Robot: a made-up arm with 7 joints. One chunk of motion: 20 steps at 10 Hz.
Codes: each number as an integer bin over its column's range. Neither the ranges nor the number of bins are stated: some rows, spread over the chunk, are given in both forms.
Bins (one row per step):
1: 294 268 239 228 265 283
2: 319 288 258 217 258 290
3: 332 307 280 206 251 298
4: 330 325 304 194 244 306
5: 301 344 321 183 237 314
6: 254 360 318 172 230 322
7: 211 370 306 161 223 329
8: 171 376 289 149 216 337
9: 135 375 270 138 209 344
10: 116 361 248 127 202 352
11: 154 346 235 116 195 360
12: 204 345 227 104 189 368
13: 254 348 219 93 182 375
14: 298 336 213 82 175 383
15: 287 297 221 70 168 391
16: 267 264 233 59 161 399
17: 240 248 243 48 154 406
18: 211 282 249 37 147 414
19: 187 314 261 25 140 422
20: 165 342 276 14 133 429
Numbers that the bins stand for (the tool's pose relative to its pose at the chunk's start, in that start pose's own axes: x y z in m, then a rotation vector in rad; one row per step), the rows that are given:
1: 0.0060 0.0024 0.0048 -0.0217 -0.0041 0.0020
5: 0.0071 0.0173 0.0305 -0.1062 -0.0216 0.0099
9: -0.0189 0.0234 0.0145 -0.1907 -0.0391 0.0175
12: -0.0081 0.0175 0.0011 -0.2546 -0.0516 0.0236
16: 0.0018 0.0017 0.0030 -0.3392 -0.0692 0.0315
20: -0.0142 0.0169 0.0164 -0.4237 -0.0867 0.0391
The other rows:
2: 0.0099 0.0064 0.0108 -0.0423 -0.0084 0.0038
3: 0.0120 0.0101 0.0177 -0.0630 -0.0128 0.0058
4: 0.0117 0.0136 0.0252 -0.0855 -0.0172 0.0078
6: -0.0002 0.0205 0.0296 -0.1269 -0.0260 0.0119
7: -0.0070 0.0224 0.0258 -0.1475 -0.0304 0.0137
8: -0.0132 0.0236 0.0205 -0.1701 -0.0347 0.0157
10: -0.0218 0.0206 0.0077 -0.2114 -0.0435 0.0195
11: -0.0159 0.0177 0.0036 -0.2321 -0.0479 0.0216
13: -0.0002 0.0181 -0.0014 -0.2753 -0.0560 0.0254
14: 0.0067 0.0158 -0.0033 -0.2959 -0.0604 0.0274
15: 0.0049 0.0081 -0.0008 -0.3185 -0.0648 0.0295
17: -0.0024 -0.0015 0.0061 -0.3598 -0.0736 0.0333
18: -0.0070 0.0052 0.0080 -0.3805 -0.0779 0.0353
19: -0.0107 0.0114 0.0117 -0.4030 -0.0823 0.0374

